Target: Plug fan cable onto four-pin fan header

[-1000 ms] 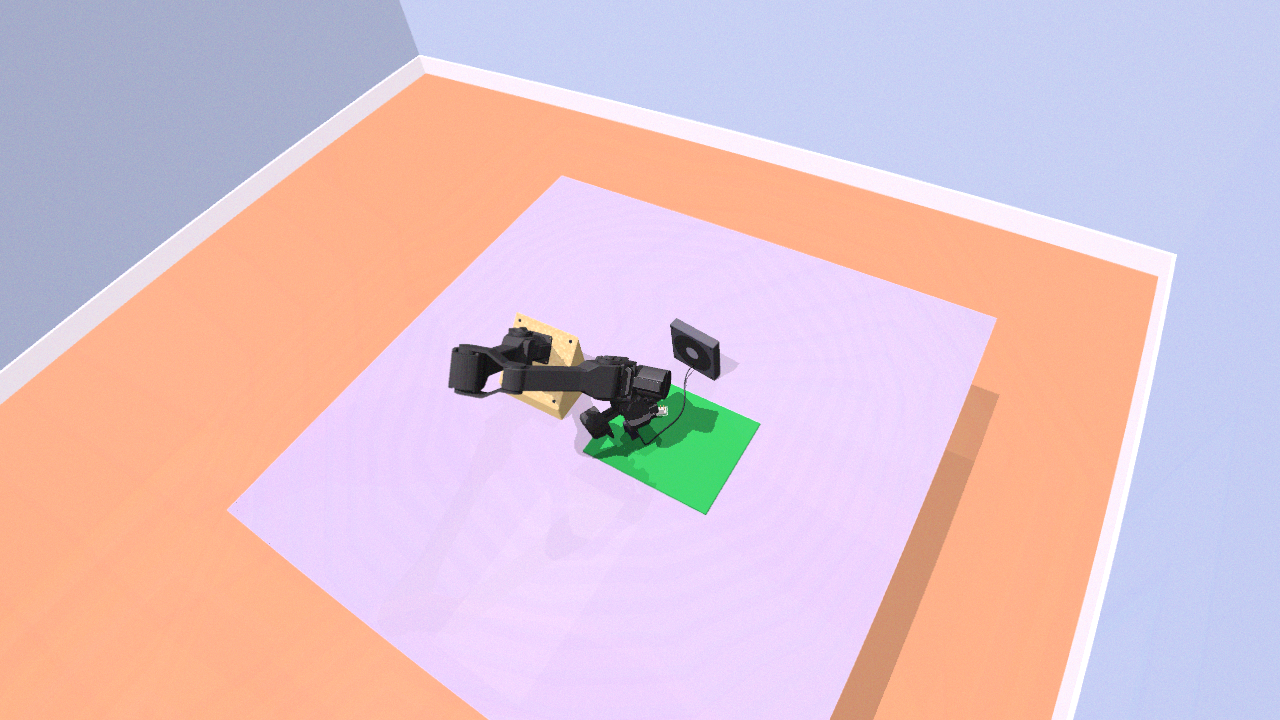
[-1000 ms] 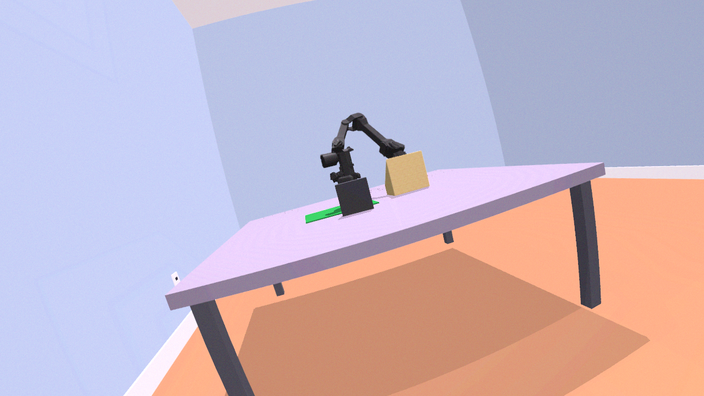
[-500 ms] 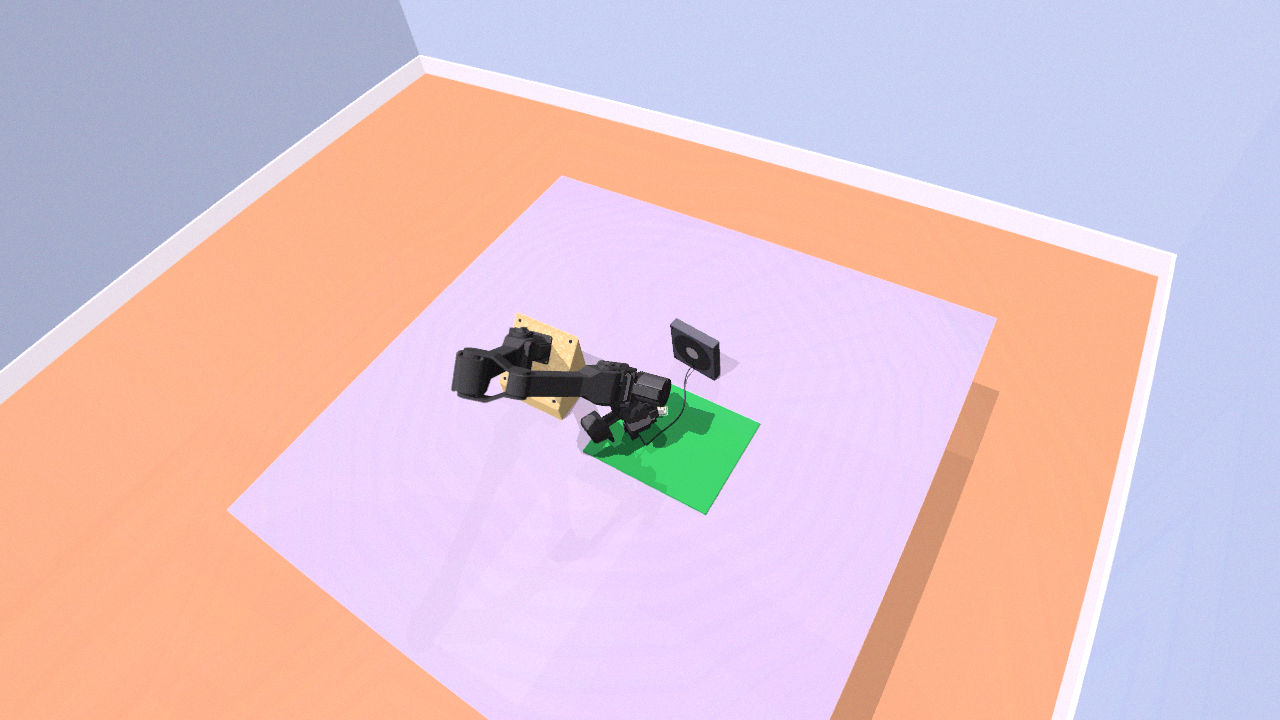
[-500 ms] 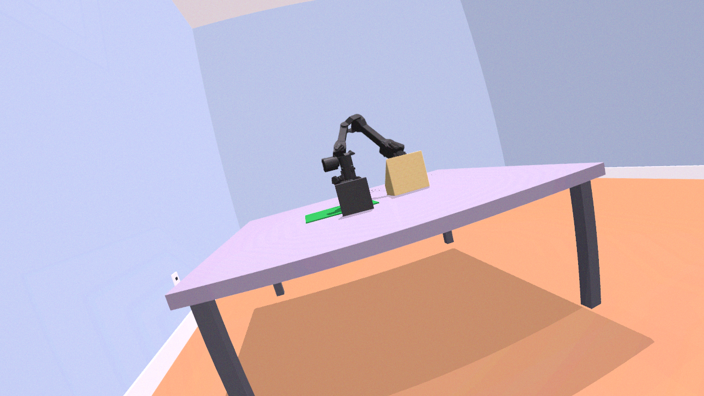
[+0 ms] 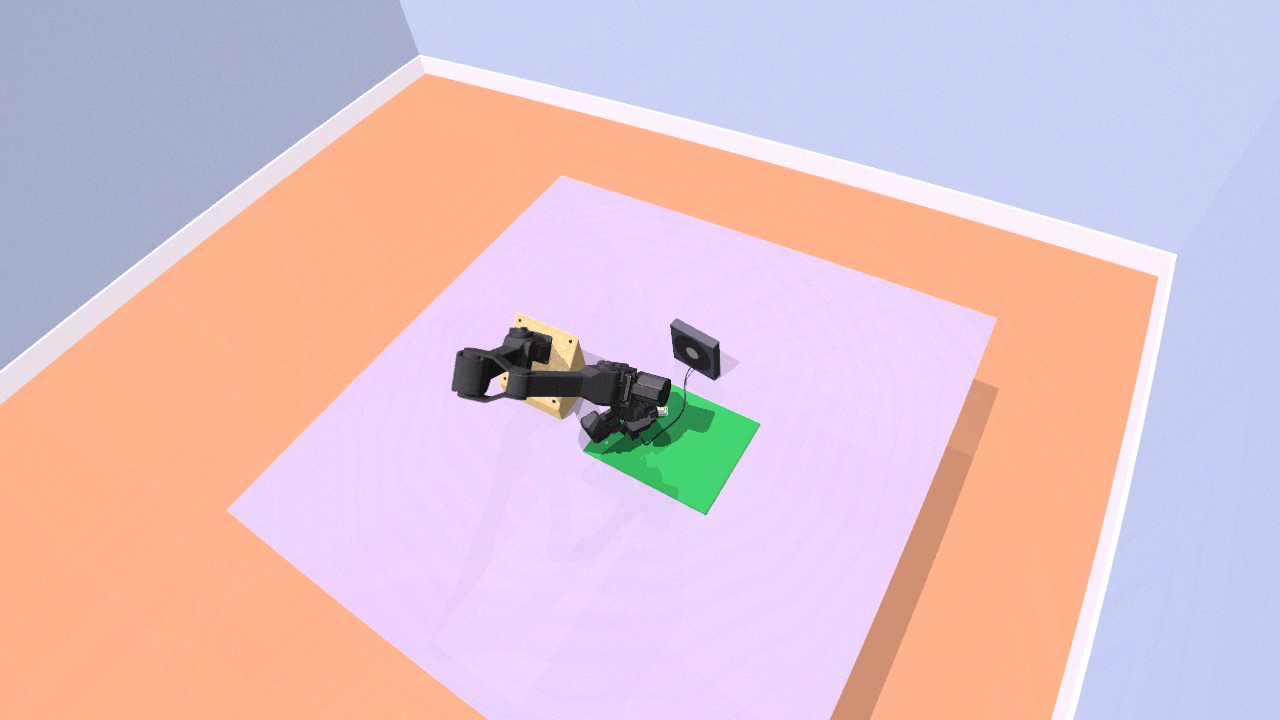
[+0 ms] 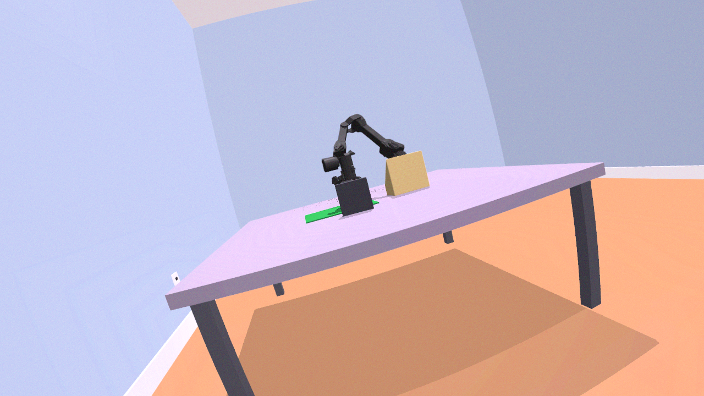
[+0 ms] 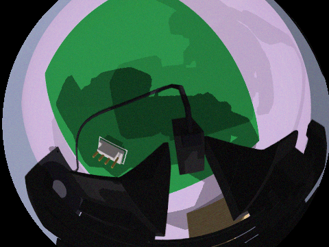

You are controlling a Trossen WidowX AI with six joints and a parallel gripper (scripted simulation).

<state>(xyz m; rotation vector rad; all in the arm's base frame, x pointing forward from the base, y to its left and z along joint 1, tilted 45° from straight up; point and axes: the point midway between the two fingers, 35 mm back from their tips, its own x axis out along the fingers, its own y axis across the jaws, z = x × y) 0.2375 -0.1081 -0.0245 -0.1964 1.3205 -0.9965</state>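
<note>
My gripper tip is 90 mm short of the green board, 20 mm to the right of it and 30 mm above it. The rest, counted from my gripper tip: black fan plug (10 mm above); black square fan (60 mm ahead, 220 mm to the left, 40 mm above).
</note>
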